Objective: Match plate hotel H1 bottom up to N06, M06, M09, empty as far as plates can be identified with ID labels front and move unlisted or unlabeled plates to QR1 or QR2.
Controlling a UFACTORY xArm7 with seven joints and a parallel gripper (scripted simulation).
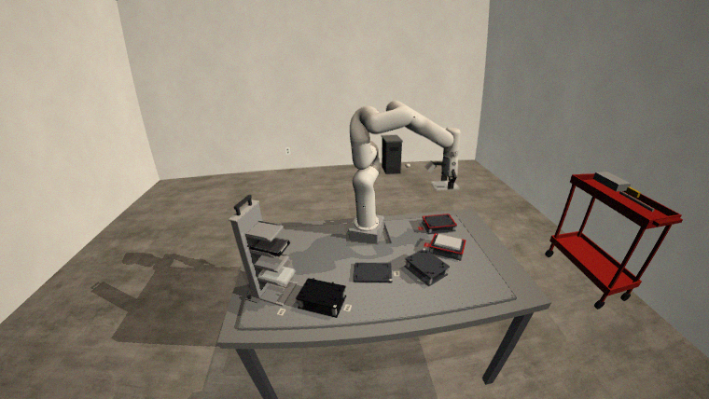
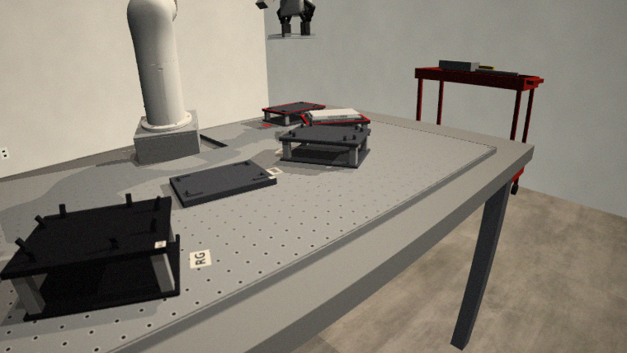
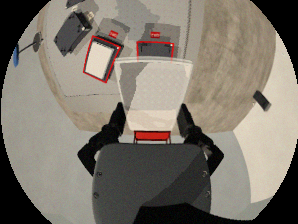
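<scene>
Now: hand 10 mm past the red quarantine nest, 10 mm to the left of it and 230 mm above it. Round my hand: black regrip nest RG 400 mm ahead, 690 mm to the right, 210 mm below; dark plate 320 mm ahead, 860 mm to the right, 20 mm below; RG label 450 mm ahead, 590 mm to the right, 270 mm below.
</scene>
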